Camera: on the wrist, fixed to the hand. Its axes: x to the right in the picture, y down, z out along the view.
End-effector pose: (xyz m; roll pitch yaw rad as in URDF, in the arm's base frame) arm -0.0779 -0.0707 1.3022 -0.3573 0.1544 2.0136
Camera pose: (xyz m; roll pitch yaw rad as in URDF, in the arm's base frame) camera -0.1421 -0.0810 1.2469 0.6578 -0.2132 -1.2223
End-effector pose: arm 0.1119 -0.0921 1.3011 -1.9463 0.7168 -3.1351
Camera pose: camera 0.1320 -0.0390 1.2373 2.2737 -0.6222 -0.0647
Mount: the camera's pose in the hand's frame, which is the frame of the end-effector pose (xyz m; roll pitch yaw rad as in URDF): 0.0265 0.0766 -0.0267 0.2861 -0.0880 3.0759
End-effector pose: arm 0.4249 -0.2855 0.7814 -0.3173 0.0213 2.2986
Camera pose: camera 0.3599 -0.3094 0.7316 0.6053 -0.0844 -0.9330
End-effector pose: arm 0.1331 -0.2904 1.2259 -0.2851 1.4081 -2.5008
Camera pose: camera 0.2064 -0.3180 1.1921 1.3005 -1.4406 -0.0985
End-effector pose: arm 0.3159 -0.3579 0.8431 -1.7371 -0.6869 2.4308
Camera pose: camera 0.2916 -0.2855 0.8049 1.9505 0.7635 -0.8160
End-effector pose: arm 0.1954 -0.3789 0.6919 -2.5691 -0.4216 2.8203
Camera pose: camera 0.1900 -0.2940 0.6854 2.8562 0.5311 -0.3128
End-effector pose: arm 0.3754 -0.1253 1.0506 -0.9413 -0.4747 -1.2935
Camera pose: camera 0.4142 -0.1757 0.9937 1.1682 0.4727 1.7247
